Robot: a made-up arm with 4 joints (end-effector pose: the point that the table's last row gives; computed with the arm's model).
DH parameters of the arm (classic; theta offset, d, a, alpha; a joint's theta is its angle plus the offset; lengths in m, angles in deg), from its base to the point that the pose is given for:
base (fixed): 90 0.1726 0.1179 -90
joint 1: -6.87 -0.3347 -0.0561 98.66
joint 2: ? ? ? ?
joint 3: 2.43 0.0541 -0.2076 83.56
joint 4: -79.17 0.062 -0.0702 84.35
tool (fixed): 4 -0.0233 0 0
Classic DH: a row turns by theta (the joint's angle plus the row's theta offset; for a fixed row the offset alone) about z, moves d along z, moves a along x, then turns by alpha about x.
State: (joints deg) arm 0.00 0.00 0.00 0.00
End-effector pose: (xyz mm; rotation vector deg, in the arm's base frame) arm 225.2 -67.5 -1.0 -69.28 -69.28 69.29
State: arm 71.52 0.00 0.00 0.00
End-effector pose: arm 225.2 -105.5 293.4 -117.28 -19.08 117.29
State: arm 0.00 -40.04 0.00 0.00
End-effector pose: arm 150.5 20.5 21.1 -84.33 -33.53 45.60
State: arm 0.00 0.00 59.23 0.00
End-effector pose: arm 345.4 -14.2 -154.5 -103.82 -102.09 15.96
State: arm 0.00 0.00 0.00 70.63
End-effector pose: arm 143.9 -43.0 8.8 -90.24 -9.31 21.76
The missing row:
joint 2: -79.32 -0.0984 0.084 93.08
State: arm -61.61 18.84 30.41 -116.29
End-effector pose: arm 302.5 306.5 23.8 23.27 131.86 -11.72
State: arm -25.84 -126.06 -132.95 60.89
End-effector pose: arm 158.6 -139.0 200.5 70.10 57.37 30.23
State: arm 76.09 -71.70 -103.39 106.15
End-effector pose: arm 343.7 236.9 384.3 -60.74 135.33 -33.49
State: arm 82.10 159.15 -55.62 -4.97
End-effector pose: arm 431.5 137.7 107.5 -84.98 -17.13 -110.03
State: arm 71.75 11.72 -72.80 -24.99
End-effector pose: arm 369.2 67.1 352.8 -29.52 38.92 119.81
